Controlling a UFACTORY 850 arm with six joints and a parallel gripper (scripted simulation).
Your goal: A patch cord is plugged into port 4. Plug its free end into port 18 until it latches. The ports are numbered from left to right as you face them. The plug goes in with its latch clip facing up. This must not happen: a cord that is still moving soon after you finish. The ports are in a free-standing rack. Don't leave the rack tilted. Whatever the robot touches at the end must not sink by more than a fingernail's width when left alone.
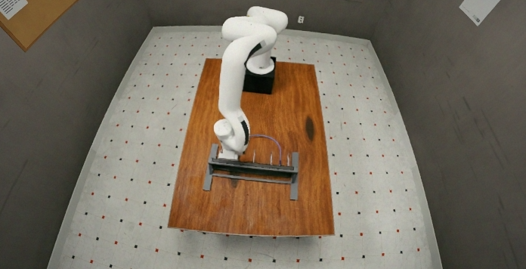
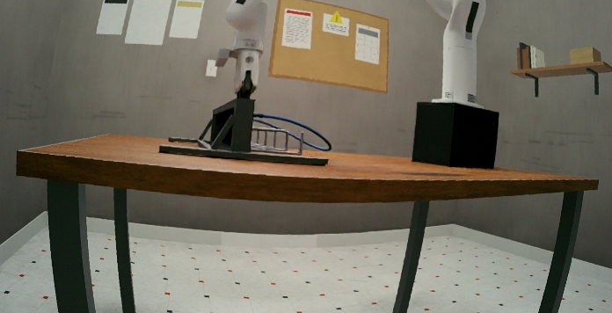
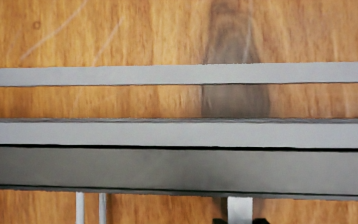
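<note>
Right now the plug is 20 mm ahead of my hand and 10 mm below it.
</note>
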